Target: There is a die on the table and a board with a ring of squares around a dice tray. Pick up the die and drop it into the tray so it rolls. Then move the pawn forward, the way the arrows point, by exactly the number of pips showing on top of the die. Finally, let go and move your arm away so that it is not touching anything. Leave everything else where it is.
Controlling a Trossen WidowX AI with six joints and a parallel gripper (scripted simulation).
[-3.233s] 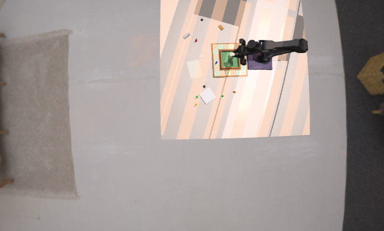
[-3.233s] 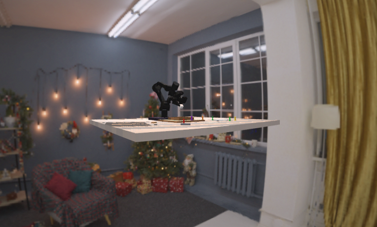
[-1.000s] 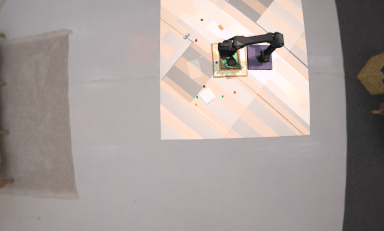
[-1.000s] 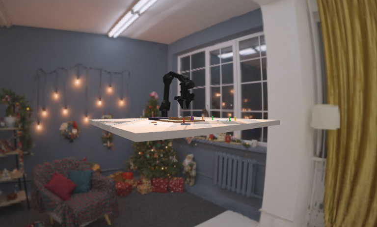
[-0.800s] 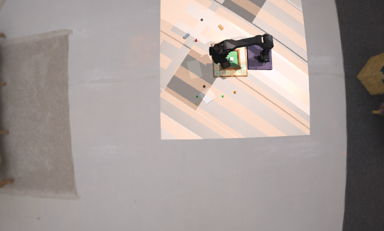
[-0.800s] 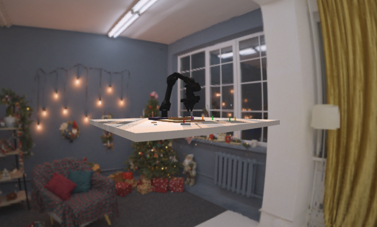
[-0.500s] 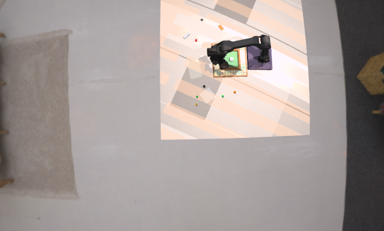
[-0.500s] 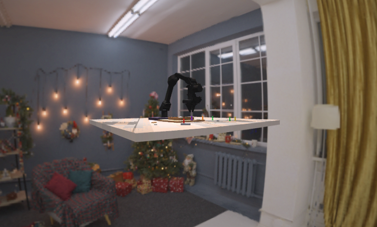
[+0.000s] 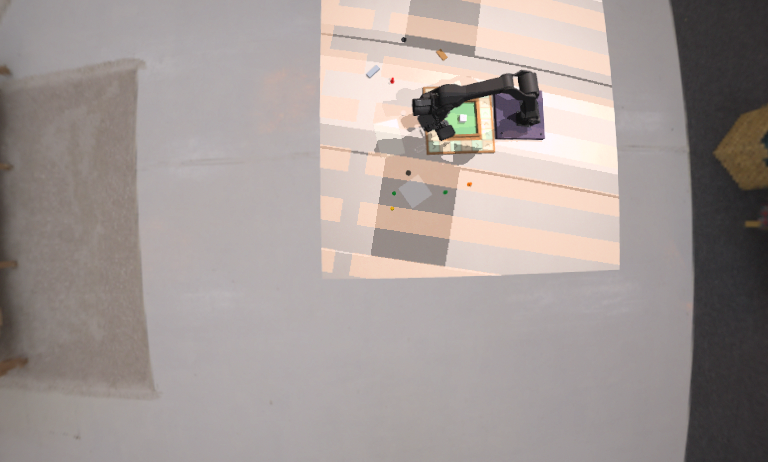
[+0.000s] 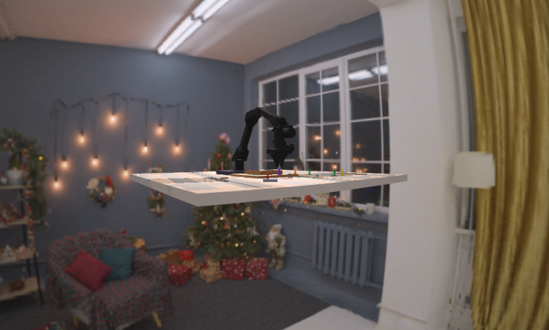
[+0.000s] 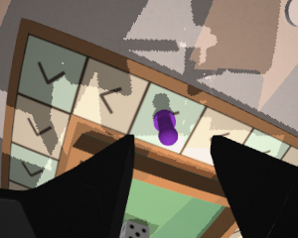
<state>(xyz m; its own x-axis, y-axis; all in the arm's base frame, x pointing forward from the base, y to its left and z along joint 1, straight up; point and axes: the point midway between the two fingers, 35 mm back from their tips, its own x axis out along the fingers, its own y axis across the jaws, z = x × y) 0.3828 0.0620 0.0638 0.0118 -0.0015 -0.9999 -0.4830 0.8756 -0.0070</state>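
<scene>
Right now my gripper tip is 30 mm above the purple pawn. Round my gripper tip: red pawn 180 mm to the right, 180 mm ahead, 40 mm below; then white die 120 mm behind, 40 mm to the right, 30 mm below; then green dice tray 110 mm behind, 50 mm below, 40 mm to the right.
</scene>
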